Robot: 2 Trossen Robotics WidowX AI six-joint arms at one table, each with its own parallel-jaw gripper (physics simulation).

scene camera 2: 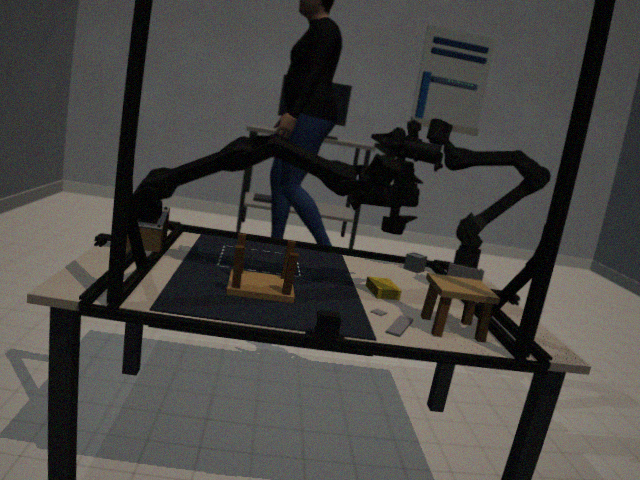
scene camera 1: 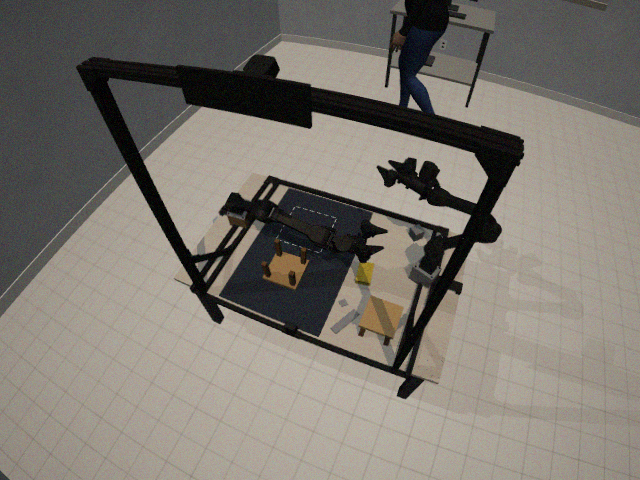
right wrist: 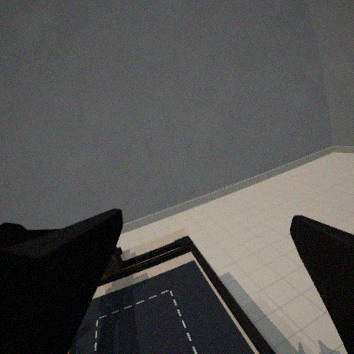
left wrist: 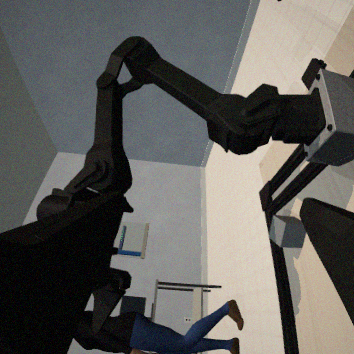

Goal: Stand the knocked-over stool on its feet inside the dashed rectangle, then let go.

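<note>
The knocked-over stool lies upside down on the dark mat, its seat flat and four brown legs pointing up. The dashed rectangle lies on the mat behind the stool; the left arm covers part of it in scene camera 1. My left gripper is open and empty, high above the table, to the right of the stool. My right gripper is open and empty, higher and farther back. The stool does not show in either wrist view.
A second stool stands upright at the front right. A yellow block lies right of the mat. A grey block is at the back right. A black frame surrounds the table.
</note>
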